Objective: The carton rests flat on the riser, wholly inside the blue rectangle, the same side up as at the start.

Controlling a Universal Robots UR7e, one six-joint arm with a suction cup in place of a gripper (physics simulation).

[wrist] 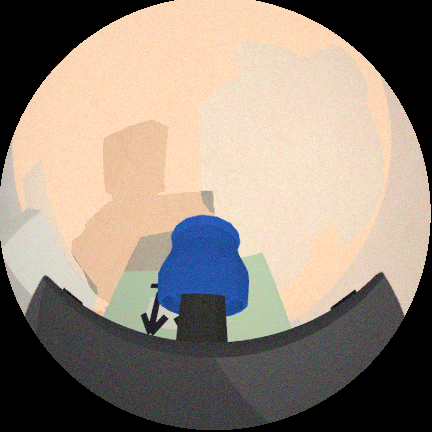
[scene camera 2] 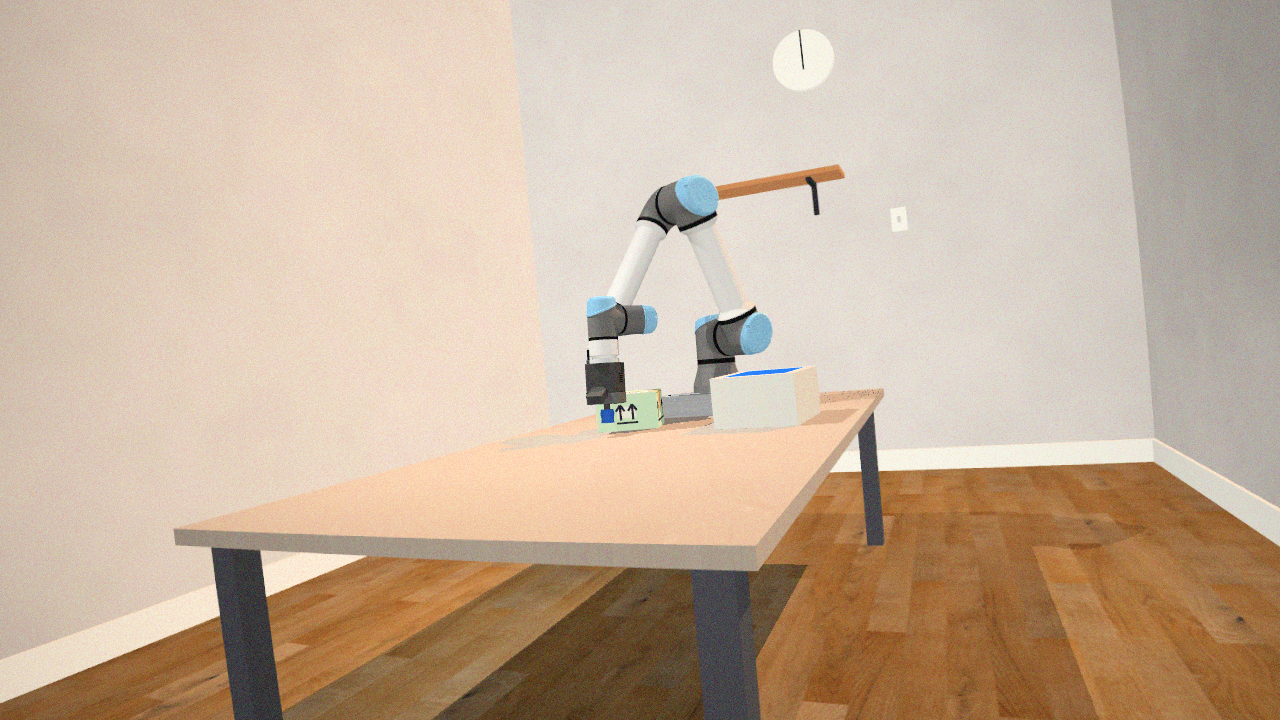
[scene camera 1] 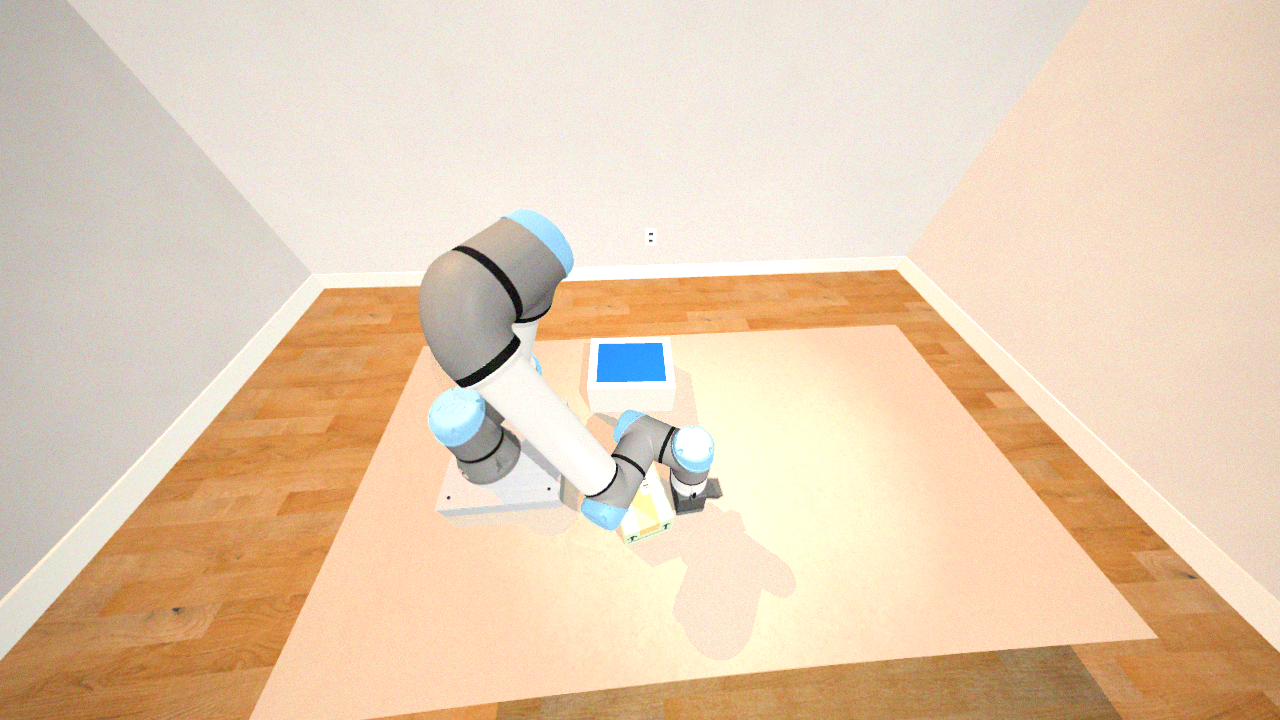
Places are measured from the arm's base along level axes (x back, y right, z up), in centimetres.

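Where they show: hand at its tool point: (wrist: pixel 204 244) (scene camera 2: pixel 607 422); arm's base at its link origin: (scene camera 1: pixel 491 455).
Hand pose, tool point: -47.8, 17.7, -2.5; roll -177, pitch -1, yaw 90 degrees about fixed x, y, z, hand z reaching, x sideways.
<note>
Each offset is from my tool point to the top centre of the thing, as dx, dy, dz. Level surfaces: height alone.
The carton {+11.2, -2.1, +6.5} (scene camera 1: pixel 649 519) (scene camera 2: pixel 635 410) (wrist: pixel 259 300) lies on the table beside the robot base. It has a pale green side with black arrows and a cream top, and the forearm partly hides it in scene camera 1. My gripper (scene camera 2: pixel 607 415) (wrist: pixel 203 261) (scene camera 1: pixel 693 500), a blue suction cup, points down and hangs low next to the carton's green side, below its top edge. It holds nothing, and I cannot tell if it touches the side. The white riser {+8.3, -39.3, +9.0} (scene camera 1: pixel 630 397) (scene camera 2: pixel 766 403) stands behind, with the blue rectangle {+8.3, -39.3, +9.0} (scene camera 1: pixel 630 362) (scene camera 2: pixel 766 372) on top, bare.
The grey robot base plate (scene camera 1: pixel 495 493) sits left of the carton. The table {dz -3.0} (scene camera 1: pixel 852 500) (scene camera 2: pixel 637 500) stretches wide to the right and front. A wooden wall shelf (scene camera 2: pixel 780 180) hangs behind the arm.
</note>
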